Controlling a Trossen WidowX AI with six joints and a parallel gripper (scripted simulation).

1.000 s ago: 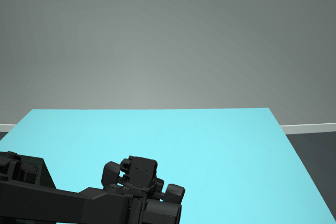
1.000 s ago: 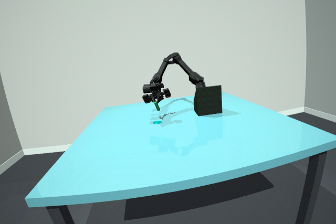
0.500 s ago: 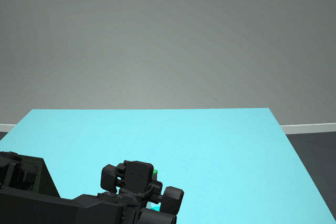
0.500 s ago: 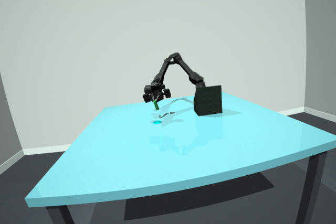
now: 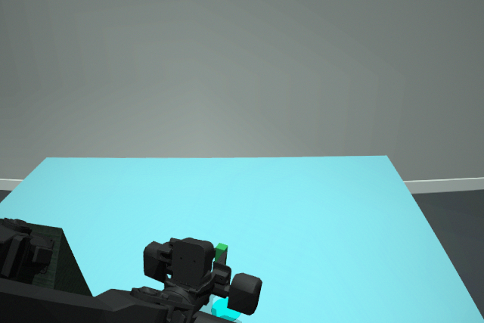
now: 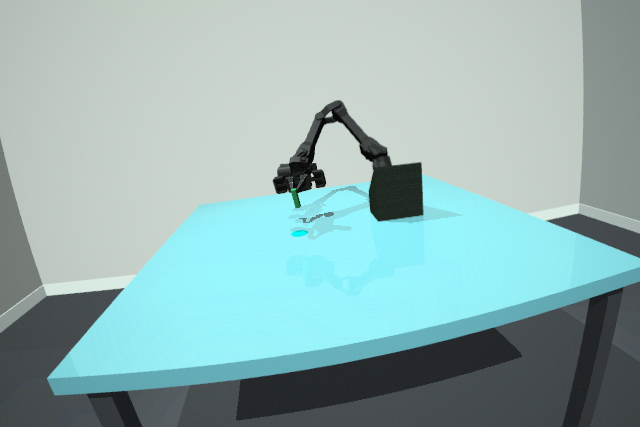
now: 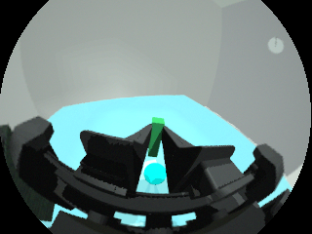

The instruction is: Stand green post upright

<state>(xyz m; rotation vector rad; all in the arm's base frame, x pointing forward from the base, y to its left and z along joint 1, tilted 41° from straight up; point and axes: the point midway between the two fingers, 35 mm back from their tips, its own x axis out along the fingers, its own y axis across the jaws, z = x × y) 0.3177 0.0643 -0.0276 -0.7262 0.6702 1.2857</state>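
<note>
Now: gripper tip 150 mm above the cyan circle and 10 mm to the left of it. Round my gripper tip: green post: 20 mm below.
</note>
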